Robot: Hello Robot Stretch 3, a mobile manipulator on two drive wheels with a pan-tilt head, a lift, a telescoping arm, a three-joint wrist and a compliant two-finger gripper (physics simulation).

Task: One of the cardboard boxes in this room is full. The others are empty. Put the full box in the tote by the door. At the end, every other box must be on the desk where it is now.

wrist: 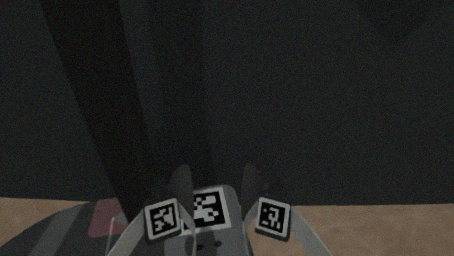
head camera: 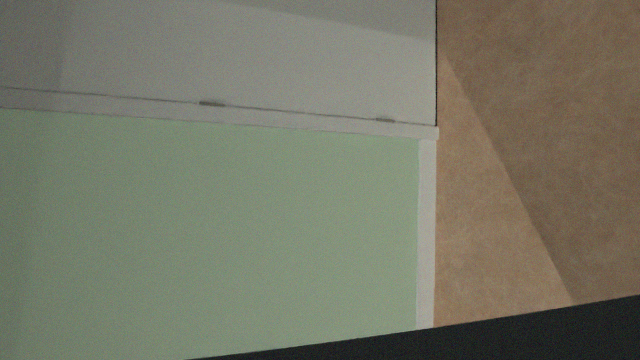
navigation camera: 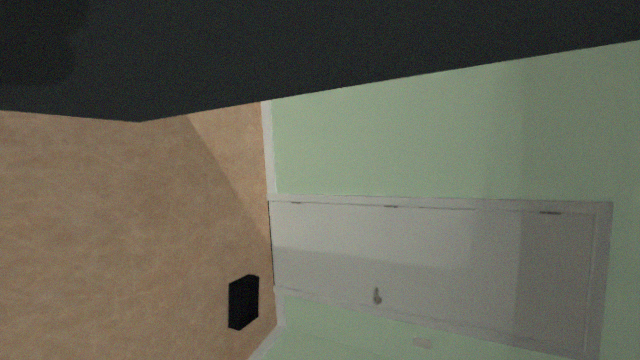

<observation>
A white door point(head camera: 376, 75) is 196 cm from the lens.
</observation>
